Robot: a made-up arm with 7 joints.
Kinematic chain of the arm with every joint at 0, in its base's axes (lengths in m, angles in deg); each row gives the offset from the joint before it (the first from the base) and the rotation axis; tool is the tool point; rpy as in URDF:
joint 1: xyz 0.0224 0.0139 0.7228 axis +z
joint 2: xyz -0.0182 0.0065 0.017 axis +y
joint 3: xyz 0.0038 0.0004 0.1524 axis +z
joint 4: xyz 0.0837 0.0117 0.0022 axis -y
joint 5: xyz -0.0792 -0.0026 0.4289 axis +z
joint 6: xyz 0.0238 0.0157 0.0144 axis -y
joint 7: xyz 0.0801 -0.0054 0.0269 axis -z
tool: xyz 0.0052 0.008 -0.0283 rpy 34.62 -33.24 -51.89
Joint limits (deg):
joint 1: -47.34..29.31
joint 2: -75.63..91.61
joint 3: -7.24..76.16
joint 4: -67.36..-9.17
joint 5: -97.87..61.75
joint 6: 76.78..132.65
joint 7: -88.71..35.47
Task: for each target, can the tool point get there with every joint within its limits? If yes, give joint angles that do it. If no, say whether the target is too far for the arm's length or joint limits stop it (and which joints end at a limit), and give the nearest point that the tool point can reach.
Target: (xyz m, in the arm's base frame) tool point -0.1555 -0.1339 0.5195
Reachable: no: joint limits stop it (at a limit: joint 1, joint 2, joint 3, joint 4, joint 6, joint 7) | nearest point 0.2075 -0.3047 0.1915 | short by 0.518 m
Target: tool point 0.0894 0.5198 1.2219
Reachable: yes | joints -38.59 -51.27 61.81 -54.79 -34.24 88.98 -47.35
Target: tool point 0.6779 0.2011 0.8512
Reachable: yes | joints -8.27 60.70 47.12 -40.01 -11.86 121.08 10.49
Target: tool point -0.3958 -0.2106 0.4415
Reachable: no: joint limits stop it (at a limit: joint 1, joint 2, joint 3, joint 4, joint 6) | nearest point -0.6029 -0.2348 0.8862 | short by 0.491 m
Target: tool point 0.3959 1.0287 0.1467
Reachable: no: too far | nearest point 0.2509 0.5876 0.4116 | short by 0.535 m
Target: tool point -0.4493 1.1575 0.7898
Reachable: no: too far | nearest point -0.2518 0.6662 0.9097 | short by 0.543 m
